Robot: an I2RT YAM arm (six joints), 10 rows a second.
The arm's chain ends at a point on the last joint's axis. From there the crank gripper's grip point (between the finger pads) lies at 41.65 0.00 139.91 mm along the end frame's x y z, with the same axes.
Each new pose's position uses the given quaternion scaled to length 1; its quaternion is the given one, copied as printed.
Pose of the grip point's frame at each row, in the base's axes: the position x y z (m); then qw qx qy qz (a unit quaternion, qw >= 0):
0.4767 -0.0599 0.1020 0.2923 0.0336 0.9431 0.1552
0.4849 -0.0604 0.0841 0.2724 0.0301 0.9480 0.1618
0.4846 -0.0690 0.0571 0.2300 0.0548 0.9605 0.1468
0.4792 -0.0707 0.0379 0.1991 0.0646 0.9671 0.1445
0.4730 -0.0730 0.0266 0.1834 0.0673 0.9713 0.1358
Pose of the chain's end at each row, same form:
0.4326 -0.1045 0.2338 0.2923 0.0336 0.9431 0.1552
0.4467 -0.1071 0.2170 0.2724 0.0301 0.9480 0.1618
0.4575 -0.1121 0.1939 0.2300 0.0548 0.9605 0.1468
0.4607 -0.1138 0.1761 0.1991 0.0646 0.9671 0.1445
0.4591 -0.1140 0.1660 0.1834 0.0673 0.9713 0.1358

